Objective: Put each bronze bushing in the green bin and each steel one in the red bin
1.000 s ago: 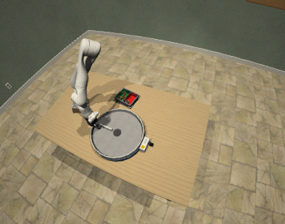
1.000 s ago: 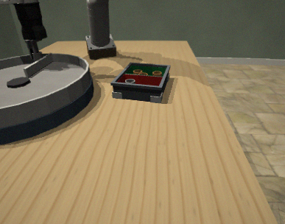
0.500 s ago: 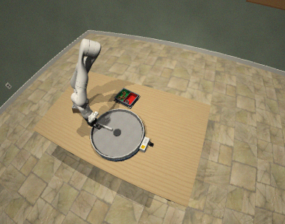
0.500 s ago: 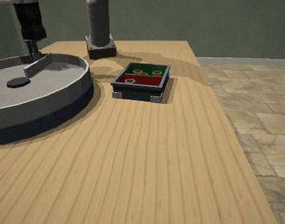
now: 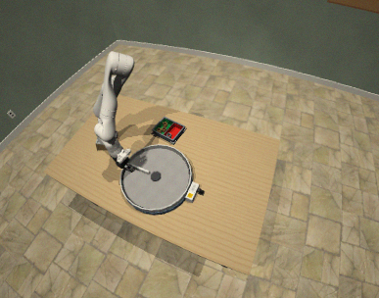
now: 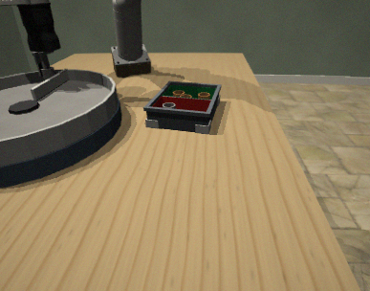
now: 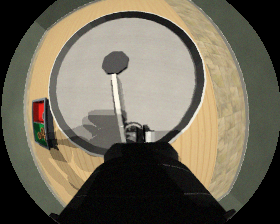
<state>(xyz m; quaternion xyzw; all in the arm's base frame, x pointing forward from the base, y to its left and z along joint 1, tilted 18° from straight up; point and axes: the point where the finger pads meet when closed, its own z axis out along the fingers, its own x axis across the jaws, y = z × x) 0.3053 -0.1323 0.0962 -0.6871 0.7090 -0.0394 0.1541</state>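
My hand is 10 mm short of the bin, 400 mm to the right of it and 80 mm above it. Also, from my hand: grey turntable 150 mm ahead, 50 mm to the left, 50 mm below.
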